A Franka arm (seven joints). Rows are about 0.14 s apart.
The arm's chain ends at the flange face. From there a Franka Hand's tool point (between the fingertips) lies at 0.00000 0.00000 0.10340 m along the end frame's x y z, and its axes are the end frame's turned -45 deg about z.
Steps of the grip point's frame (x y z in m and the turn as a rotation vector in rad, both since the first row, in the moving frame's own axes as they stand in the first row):
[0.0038, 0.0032, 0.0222, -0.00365, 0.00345, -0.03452]
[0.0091, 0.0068, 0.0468, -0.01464, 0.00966, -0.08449]
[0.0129, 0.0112, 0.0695, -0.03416, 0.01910, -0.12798]
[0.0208, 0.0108, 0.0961, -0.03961, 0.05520, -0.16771]
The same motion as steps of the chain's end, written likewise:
[0.0044, -0.0004, 0.0222, -0.00014, 0.00502, -0.03452]
[0.0095, -0.0019, 0.0468, -0.00352, 0.01718, -0.08449]
[0.0131, -0.0021, 0.0696, -0.01065, 0.03766, -0.12798]
[0.0155, -0.0054, 0.0963, 0.01102, 0.06704, -0.16771]

